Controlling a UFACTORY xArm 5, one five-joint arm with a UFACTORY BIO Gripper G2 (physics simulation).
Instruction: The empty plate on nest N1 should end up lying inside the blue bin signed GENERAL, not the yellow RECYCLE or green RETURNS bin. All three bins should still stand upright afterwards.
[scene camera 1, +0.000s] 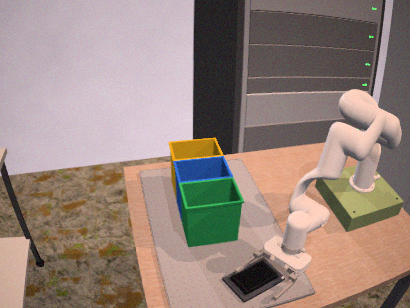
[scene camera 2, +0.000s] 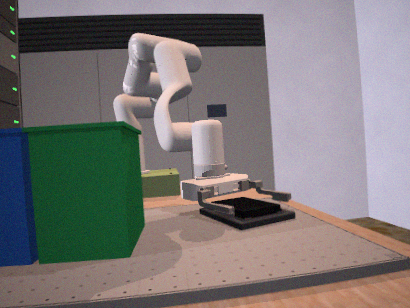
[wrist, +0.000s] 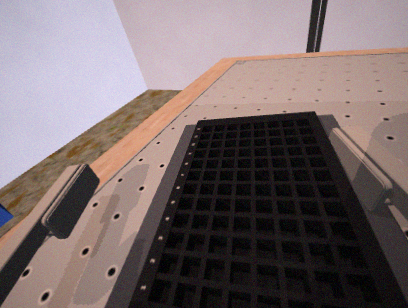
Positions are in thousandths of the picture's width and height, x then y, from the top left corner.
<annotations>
green bin: scene camera 1 516, 680; scene camera 2 211, 583; not seen in the wrist view (out of frame)
yellow bin: scene camera 1 487, 482; not seen in scene camera 2 (out of frame); not seen in the wrist view (out of frame)
</annotations>
